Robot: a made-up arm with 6 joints.
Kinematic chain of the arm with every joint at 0, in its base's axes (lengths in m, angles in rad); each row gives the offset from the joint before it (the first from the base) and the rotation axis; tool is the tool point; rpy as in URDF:
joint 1: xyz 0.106 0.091 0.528 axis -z
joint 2: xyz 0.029 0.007 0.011 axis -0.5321 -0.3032 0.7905
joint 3: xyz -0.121 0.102 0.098 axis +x
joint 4: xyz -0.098 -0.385 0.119 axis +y
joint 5: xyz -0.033 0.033 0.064 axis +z
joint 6: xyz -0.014 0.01 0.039 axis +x
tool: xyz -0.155 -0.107 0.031 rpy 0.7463 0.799 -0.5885
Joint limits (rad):
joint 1: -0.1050..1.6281
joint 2: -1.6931..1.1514
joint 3: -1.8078..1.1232
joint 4: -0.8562..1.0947
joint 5: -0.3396..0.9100
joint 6: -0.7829..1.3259
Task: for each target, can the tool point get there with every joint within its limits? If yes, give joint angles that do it. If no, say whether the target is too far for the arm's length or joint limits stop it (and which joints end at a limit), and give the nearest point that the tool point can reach.
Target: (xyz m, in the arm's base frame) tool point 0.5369 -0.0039 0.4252
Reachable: no: joint limits stop it (at a limit: joint 1, joint 2, joint 3, joint 4, joint 6) | nearest point 0.5792 0.1606 0.5560 | short by 0.214 m
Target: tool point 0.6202 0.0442 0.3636
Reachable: no: joint limits stop it (at a limit: joint 1, joint 2, joint 3, joint 4, joint 5, joint 6) | nearest point 0.5721 0.1909 0.5212 | short by 0.221 m
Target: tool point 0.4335 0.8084 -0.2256
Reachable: no: too far | nearest point 0.2344 0.5368 0.2703 | short by 0.599 m
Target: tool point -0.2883 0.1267 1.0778
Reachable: yes | joints 0.7494 0.5222 -0.3584 0.2929 0.1747 0.2337
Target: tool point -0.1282 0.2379 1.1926
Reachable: yes | joints 1.4626 -1.4314 -0.8757 0.3357 0.2220 0.6472
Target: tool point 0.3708 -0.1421 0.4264
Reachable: no: joint limits stop it (at a limit: joint 1, joint 3, joint 4, joint 5) | nearest point 0.4072 -0.2733 0.4689 | short by 0.143 m
